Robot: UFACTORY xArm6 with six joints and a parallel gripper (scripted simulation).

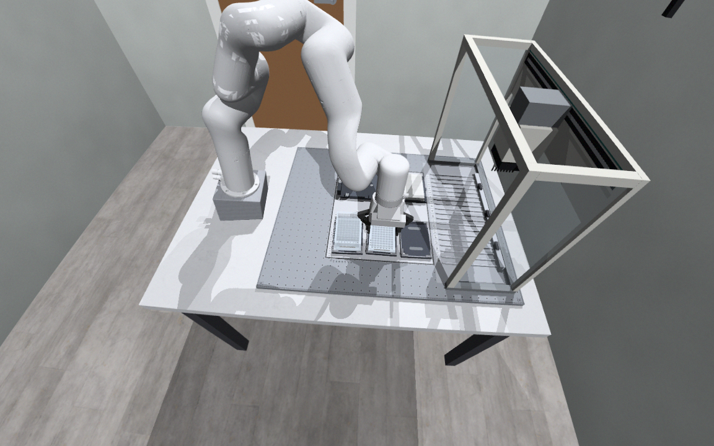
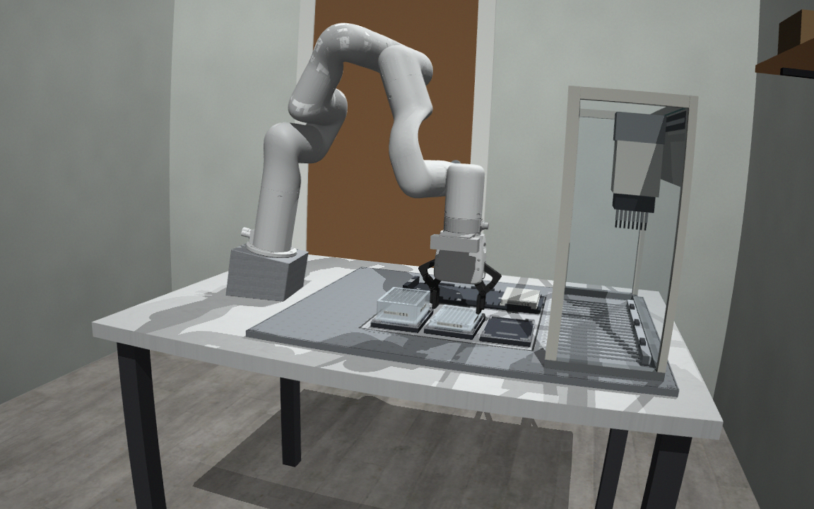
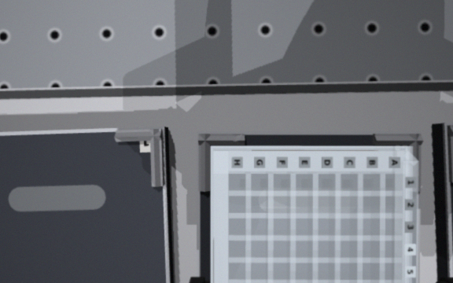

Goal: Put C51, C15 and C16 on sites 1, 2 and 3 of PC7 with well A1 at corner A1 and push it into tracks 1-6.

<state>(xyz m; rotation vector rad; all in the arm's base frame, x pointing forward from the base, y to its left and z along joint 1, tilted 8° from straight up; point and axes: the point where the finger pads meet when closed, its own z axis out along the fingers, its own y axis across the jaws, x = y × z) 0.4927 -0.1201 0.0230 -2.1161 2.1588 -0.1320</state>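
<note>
Now: hand 4 cm above the nest S2. Round my hand: front post (20 cm ahead, 16 cm to the right, 20 cm above); nest S3 (11 cm ahead, 4 cm below); dark carrier PC7 (23 cm to the left, 3 cm below).
</note>
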